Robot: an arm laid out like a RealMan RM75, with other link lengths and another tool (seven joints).
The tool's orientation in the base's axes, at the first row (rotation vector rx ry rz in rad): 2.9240 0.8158 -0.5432
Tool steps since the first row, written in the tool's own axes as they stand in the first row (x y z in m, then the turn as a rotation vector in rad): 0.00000 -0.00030 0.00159 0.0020 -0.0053 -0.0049; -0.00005 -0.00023 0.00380 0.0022 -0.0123 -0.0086; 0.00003 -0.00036 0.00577 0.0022 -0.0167 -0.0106; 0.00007 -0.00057 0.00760 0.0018 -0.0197 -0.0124; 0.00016 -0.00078 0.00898 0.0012 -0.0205 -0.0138; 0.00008 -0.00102 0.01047 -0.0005 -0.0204 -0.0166; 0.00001 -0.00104 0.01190 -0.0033 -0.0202 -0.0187; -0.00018 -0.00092 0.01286 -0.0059 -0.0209 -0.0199
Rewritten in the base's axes. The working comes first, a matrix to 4 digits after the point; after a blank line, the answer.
The tool's axes in the first row as the columns of a matrix, in the base's axes (used below as rounded here):
0.7982 0.5114 -0.3185
0.4911 -0.8585 -0.1478
-0.3490 -0.0384 -0.9363

-0.00066 0.00002 -0.00148 0.0004 0.0063 0.0041; -0.00137 -0.00039 -0.00353 -0.0018 0.0129 0.0078; -0.00200 -0.00053 -0.00540 -0.0034 0.0170 0.0098; -0.00266 -0.00060 -0.00712 -0.0047 0.0196 0.0117; -0.00313 -0.00058 -0.00843 -0.0051 0.0202 0.0133; -0.00379 -0.00063 -0.00979 -0.0055 0.0197 0.0165; -0.00431 -0.00086 -0.01111 -0.0070 0.0185 0.0194; -0.00471 -0.00120 -0.01194 -0.0091 0.0180 0.0215
